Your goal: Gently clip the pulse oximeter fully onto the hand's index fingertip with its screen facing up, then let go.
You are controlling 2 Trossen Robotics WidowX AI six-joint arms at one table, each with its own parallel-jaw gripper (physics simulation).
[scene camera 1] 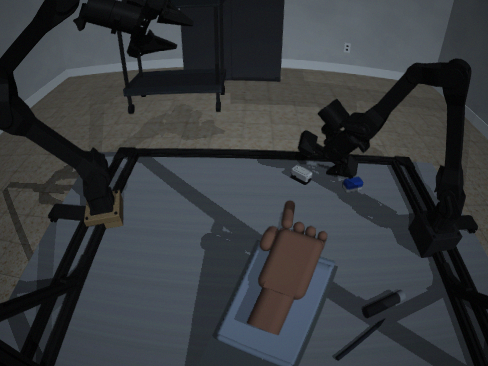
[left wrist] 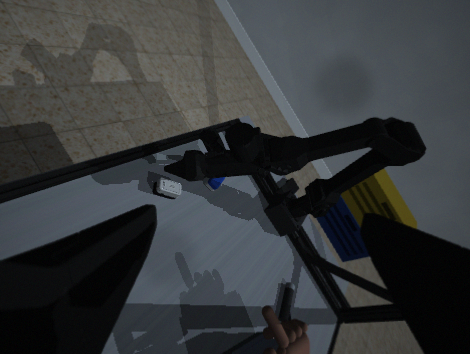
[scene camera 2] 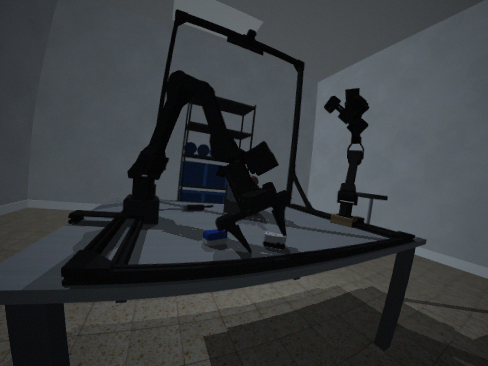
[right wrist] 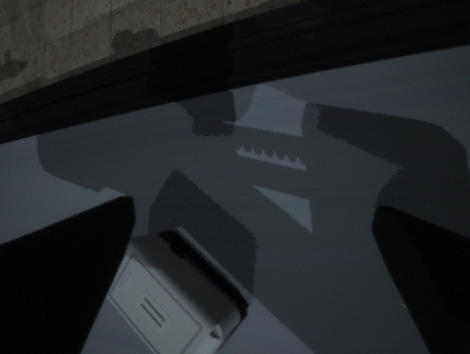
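A small white device (scene camera 1: 301,173) (scene camera 2: 275,239) (left wrist: 170,187) (right wrist: 165,300) with a dark underside, apparently the pulse oximeter, lies on the table near the far rail; which face its screen is on is unclear. My right gripper (scene camera 1: 320,162) (scene camera 2: 267,243) (right wrist: 256,213) is open and empty low over the table, the device beside and partly behind its left finger in the right wrist view. The brown hand (scene camera 1: 291,262) has its index finger (scene camera 1: 288,215) (left wrist: 270,315) extended, with nothing on its tip. My left gripper (scene camera 1: 184,35) is open and empty, high above the table.
A blue-and-white block (scene camera 1: 353,182) (scene camera 2: 215,235) (left wrist: 216,182) lies right of the white device in scene camera 1. The hand rests on a light blue tray (scene camera 1: 260,345). A dark marker (scene camera 1: 381,304) and a thin pen (scene camera 1: 360,340) lie right of the tray.
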